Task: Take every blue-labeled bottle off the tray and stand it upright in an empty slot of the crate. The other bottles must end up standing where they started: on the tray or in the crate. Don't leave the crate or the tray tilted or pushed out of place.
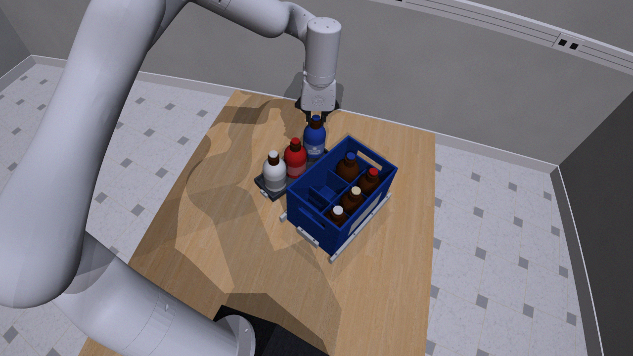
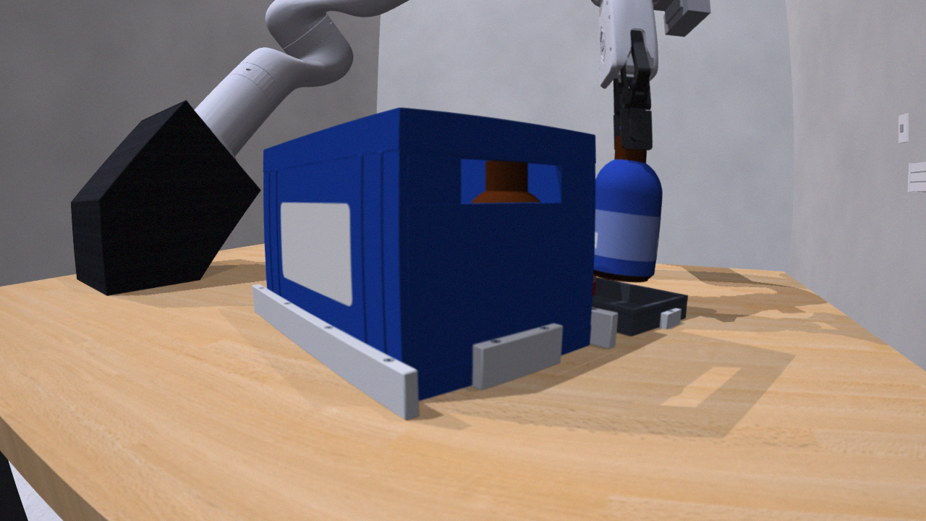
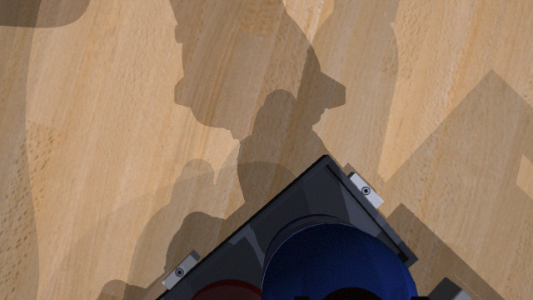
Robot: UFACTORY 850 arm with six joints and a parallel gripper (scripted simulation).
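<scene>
The blue-labeled bottle is 10 mm behind my hand and 70 mm below it. Round my hand: white-labeled bottle (150 mm behind, 90 mm to the left, 110 mm below); tray (80 mm behind, 40 mm to the left, 180 mm below); red-labeled bottle (80 mm behind, 40 mm to the left, 110 mm below).
</scene>
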